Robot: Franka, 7 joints.
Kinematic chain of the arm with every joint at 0, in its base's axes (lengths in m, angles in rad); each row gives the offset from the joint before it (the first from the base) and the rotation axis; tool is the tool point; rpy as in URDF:
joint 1: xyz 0 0 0.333 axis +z
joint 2: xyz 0 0 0 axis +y
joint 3: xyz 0 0 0.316 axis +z
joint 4: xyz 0.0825 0 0 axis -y
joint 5: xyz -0.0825 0 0.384 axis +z
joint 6: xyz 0 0 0 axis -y
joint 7: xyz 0.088 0 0 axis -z
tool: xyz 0 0 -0.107 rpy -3.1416 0 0
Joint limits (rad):
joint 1: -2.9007..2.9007
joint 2: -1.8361..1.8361
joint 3: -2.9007..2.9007
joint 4: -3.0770..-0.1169
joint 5: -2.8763..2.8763
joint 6: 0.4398..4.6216
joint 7: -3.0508..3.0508
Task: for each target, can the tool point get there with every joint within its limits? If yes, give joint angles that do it. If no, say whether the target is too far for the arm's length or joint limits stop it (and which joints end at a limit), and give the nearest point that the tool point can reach.
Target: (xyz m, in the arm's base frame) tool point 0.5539 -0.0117 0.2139
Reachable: yes | joints 2.4260 -0.7511 -2.2156 -2.2142 -2.2978 1.1225 2.4974
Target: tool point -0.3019 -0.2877 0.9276
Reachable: yes | joints -0.7149 0.7680 -2.4114 -1.5982 2.3988 2.2943 -0.4959
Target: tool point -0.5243 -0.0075 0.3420
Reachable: yes | joints 2.0915 0.1845 1.1639 -2.1858 2.3183 2.9294 -1.6697
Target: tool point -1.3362 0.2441 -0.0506
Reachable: no: too far | nearest point -0.8122 0.1484 0.0998 | short by 0.554 m
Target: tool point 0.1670 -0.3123 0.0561
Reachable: yes | joints 0.9097 -1.4446 -2.0542 -2.1150 -0.9115 0.9883 -1.6724
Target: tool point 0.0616 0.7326 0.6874
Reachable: yes | joints 1.6146 1.2879 -2.1019 -0.5152 0.6298 3.4970 -0.0460
